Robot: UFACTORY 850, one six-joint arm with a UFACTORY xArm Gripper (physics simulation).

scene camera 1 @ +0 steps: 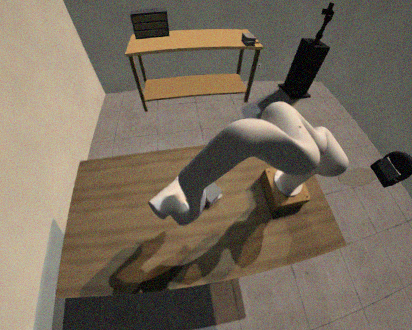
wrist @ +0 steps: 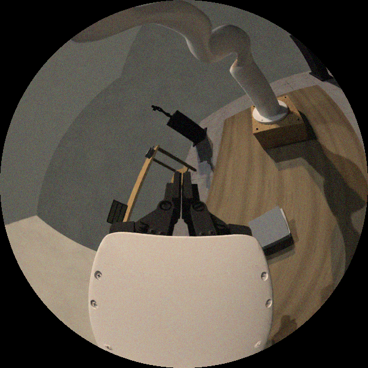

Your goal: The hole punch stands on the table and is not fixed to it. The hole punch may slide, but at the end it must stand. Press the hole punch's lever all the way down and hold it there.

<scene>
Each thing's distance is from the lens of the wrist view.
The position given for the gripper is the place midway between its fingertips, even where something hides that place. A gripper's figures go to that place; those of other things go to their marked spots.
gripper (wrist: 181,182): 13 cm
grey lever (wrist: 269,227): 38 cm
</scene>
